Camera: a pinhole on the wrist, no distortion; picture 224 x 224 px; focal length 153.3 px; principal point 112.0 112.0 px. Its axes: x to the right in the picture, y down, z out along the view. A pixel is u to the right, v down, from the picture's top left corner.
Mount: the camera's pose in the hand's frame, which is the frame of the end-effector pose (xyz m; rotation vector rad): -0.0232 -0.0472 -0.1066 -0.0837 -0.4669 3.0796
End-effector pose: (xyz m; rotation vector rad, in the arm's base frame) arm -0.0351 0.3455 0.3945 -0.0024 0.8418 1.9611
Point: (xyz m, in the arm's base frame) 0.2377 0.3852 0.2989
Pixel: outside the picture
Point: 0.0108 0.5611 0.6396
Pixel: 70.7 27.6
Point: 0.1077 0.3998 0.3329
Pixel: 93.0 175.5
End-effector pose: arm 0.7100 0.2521 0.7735 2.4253 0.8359 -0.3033
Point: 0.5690 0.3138 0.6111
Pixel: 99.3 163.1
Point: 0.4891 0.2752 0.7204
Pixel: 201.4 180.8
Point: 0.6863 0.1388 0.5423
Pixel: 88.4 60.1
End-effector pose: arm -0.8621 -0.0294 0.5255 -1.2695 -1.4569 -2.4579
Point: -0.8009 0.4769 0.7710
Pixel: 11.7 72.0
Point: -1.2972 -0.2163 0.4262
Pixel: behind the camera
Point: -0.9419 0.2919 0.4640
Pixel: 27.9 167.3
